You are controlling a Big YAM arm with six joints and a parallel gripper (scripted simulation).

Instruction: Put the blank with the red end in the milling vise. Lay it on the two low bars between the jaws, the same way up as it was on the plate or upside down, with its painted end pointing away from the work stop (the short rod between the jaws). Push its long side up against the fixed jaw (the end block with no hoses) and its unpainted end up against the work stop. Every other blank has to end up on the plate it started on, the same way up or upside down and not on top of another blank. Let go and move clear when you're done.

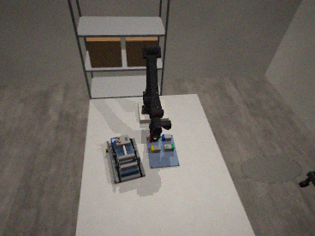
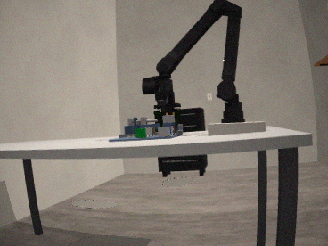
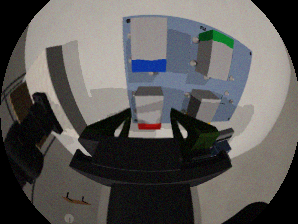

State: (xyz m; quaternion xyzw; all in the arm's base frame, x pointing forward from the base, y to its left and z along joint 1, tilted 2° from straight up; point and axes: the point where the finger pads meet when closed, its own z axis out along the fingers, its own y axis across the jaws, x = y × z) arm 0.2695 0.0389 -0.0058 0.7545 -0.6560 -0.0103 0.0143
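My hand is 20 mm above the red-ended blank. Round my hand: yellow-ended blank 90 mm ahead, 10 mm to the left, 20 mm below; then blue-ended blank 10 mm behind, 90 mm to the left, 20 mm below; then blue plate 80 mm ahead, 60 mm to the left, 40 mm below.
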